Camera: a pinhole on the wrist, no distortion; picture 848 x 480 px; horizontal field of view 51.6 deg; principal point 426.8 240.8 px. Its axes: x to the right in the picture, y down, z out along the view. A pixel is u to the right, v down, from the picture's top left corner.
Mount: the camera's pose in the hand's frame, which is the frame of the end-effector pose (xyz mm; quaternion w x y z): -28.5 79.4 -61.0 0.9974 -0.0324 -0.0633 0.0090
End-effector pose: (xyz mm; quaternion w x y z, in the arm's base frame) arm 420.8 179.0 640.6 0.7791 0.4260 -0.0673 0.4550
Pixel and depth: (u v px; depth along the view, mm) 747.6 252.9 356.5
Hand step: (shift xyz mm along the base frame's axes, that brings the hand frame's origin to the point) 35.0 -162.6 286.9
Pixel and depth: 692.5 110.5 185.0
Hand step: -10.4 -77.9 123.4
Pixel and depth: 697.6 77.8 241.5
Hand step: 23.2 -116.5 158.3
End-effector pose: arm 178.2 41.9 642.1 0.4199 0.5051 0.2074 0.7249
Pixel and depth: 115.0 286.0 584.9
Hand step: 429.8 -393.4 128.0
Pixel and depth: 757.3 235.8 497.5
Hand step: 354.9 -42.0 317.8
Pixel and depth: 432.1 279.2 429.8
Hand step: 290.5 -181.4 192.7
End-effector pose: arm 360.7 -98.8 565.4 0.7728 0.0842 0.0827 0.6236
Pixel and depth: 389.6 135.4 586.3
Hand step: 51.4 -128.3 519.9
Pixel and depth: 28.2 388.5 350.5
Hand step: -136.5 -201.0 296.7
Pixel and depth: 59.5 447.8 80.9
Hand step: -109.7 -50.0 38.8
